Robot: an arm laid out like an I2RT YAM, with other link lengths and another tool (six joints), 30 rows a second.
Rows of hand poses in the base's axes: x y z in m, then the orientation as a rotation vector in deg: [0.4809, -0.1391, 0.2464, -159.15, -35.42, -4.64]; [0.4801, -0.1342, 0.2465, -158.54, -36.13, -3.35]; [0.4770, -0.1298, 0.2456, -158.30, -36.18, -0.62]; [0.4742, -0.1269, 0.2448, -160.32, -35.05, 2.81]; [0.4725, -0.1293, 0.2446, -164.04, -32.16, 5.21]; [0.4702, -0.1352, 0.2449, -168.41, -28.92, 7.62]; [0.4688, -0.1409, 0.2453, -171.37, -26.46, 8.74]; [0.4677, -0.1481, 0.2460, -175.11, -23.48, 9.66]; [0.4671, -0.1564, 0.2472, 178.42, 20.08, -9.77]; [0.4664, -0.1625, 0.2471, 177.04, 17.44, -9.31]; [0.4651, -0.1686, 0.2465, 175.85, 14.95, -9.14]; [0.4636, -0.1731, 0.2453, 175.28, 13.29, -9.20]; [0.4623, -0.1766, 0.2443, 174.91, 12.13, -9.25]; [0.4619, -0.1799, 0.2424, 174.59, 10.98, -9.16]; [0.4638, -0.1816, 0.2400, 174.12, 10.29, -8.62]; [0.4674, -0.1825, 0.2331, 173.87, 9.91, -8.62]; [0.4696, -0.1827, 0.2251, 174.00, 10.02, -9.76]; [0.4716, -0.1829, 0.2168, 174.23, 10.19, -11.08]
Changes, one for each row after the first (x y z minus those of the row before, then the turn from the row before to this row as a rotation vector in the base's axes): [-0.0008, 0.0049, 0.0001, 0.27, 0.87, 0.71]; [-0.0031, 0.0044, -0.0009, -0.17, 1.88, 0.36]; [-0.0028, 0.0029, -0.0008, -2.26, 2.06, -0.70]; [-0.0017, -0.0024, -0.0002, -3.48, 1.21, -2.17]; [-0.0023, -0.0059, 0.0003, -4.15, 1.04, -2.38]; [-0.0014, -0.0057, 0.0004, -2.75, 0.35, -1.75]; [-0.0011, -0.0072, 0.0007, -3.48, 0.08, -2.08]; [-0.0006, -0.0083, 0.0012, -3.35, -0.41, -2.25]; [-0.0007, -0.0061, -0.0001, -1.72, -0.43, -1.49]; [-0.0013, -0.0061, -0.0006, -1.48, -0.23, -1.45]; [-0.0015, -0.0045, -0.0012, -0.75, -0.03, -1.01]; [-0.0013, -0.0035, -0.0010, -0.49, -0.01, -0.71]; [-0.0004, -0.0033, -0.0019, -0.43, -0.10, -0.71]; [0.0019, -0.0017, -0.0024, -0.54, -0.39, -0.39]; [0.0036, -0.0009, -0.0069, -0.28, -0.02, -0.23]; [0.0022, -0.0002, -0.0080, 0.15, 0.75, 0.02]; [0.0020, -0.0002, -0.0083, 0.27, 0.87, 0.04]
